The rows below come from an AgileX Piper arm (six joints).
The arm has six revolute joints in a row. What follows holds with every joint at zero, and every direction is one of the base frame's.
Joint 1 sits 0.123 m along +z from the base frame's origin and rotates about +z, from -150 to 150 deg.
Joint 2 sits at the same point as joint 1 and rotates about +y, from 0 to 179.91 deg.
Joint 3 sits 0.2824 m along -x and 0.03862 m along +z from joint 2 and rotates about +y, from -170 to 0 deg.
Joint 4 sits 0.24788 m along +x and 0.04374 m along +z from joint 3 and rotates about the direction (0.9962, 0, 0.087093), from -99.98 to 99.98 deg.
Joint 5 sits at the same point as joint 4 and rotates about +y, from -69.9 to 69.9 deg.
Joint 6 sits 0.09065 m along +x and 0.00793 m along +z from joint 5 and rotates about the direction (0.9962, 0, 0.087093), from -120 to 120 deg.
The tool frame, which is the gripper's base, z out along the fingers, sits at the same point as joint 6; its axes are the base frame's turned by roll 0, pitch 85 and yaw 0 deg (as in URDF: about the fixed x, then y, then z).
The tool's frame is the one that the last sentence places.
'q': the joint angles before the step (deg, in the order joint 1, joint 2, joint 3, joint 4, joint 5, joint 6). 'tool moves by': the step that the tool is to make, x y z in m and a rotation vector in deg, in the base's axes. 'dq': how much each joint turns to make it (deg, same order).
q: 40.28, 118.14, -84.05, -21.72, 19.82, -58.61
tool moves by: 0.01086, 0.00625, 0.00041, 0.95, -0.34, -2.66
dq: 0.00, 2.30, -3.90, -2.69, 1.50, 4.69
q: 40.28, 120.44, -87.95, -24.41, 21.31, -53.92
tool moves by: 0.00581, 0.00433, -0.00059, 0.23, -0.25, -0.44
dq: 0.00, 1.43, -2.29, -0.13, 0.64, 0.36
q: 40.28, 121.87, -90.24, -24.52, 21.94, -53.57
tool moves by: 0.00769, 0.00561, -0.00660, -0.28, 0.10, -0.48
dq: 0.00, 2.46, -2.87, -0.34, 0.81, 0.46
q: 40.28, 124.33, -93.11, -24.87, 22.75, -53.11
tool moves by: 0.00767, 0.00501, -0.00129, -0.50, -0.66, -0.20
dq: 0.00, 1.95, -3.15, -0.75, 1.15, 0.11
